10 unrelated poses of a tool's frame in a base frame.
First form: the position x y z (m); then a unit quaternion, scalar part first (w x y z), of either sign.
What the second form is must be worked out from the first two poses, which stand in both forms.
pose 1, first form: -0.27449 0.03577 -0.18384 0.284 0.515 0.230 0.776
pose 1, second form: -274.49 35.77 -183.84 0.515 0.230 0.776 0.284
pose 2, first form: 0.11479 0.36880 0.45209 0.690 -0.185 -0.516 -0.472
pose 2, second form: 114.79 368.80 452.09 -0.185 -0.516 -0.472 0.690
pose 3, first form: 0.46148 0.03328 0.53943 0.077 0.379 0.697 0.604
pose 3, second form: 461.48 33.28 539.43 0.379 0.697 0.604 0.077
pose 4, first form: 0.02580 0.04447 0.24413 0.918 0.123 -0.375 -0.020
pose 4, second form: 25.80 44.47 244.13 0.123 -0.375 -0.020 0.918
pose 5, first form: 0.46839 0.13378 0.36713 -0.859 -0.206 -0.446 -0.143
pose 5, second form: 468.39 133.78 367.13 0.206 0.446 0.143 0.859
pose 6, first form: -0.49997 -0.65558 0.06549 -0.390 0.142 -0.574 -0.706
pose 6, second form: -499.97 -655.58 65.49 -0.142 0.574 0.706 0.390
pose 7, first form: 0.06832 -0.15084 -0.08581 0.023 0.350 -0.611 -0.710
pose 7, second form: 68.32 -150.84 -85.81 0.350 -0.611 -0.710 0.023
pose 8, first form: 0.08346 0.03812 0.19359 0.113 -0.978 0.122 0.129
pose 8, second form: 83.46 38.12 193.59 -0.978 0.122 0.129 0.113
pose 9, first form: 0.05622 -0.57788 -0.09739 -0.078 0.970 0.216 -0.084
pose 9, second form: 56.22 -577.88 -97.39 -0.970 -0.216 0.084 0.078
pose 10, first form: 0.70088 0.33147 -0.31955 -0.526 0.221 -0.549 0.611
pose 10, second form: 700.88 331.47 -319.55 -0.221 0.549 -0.611 0.526
